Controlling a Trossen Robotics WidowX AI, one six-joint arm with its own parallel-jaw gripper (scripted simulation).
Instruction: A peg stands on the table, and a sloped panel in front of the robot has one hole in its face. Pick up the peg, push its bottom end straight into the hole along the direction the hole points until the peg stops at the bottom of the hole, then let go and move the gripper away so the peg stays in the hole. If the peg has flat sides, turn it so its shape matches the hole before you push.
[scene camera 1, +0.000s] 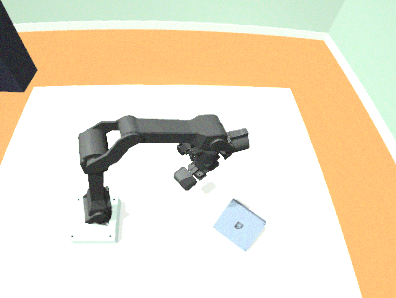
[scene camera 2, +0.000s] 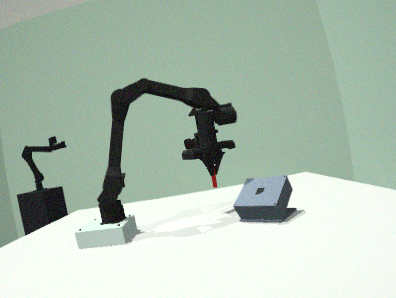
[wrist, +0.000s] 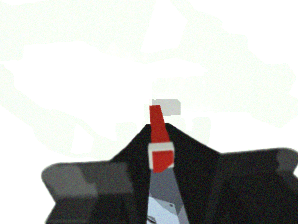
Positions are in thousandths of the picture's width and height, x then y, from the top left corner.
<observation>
My gripper (scene camera 2: 542, 589) holds a red peg (wrist: 542, 681). Further things: a sloped panel (scene camera 2: 701, 636).
My gripper also shows in scene camera 1 (scene camera 1: 509, 582) and in the wrist view (wrist: 529, 574). The sloped panel shows as well in scene camera 1 (scene camera 1: 595, 710). Scene camera 1 misses the red peg, which is hidden by my gripper.
</observation>
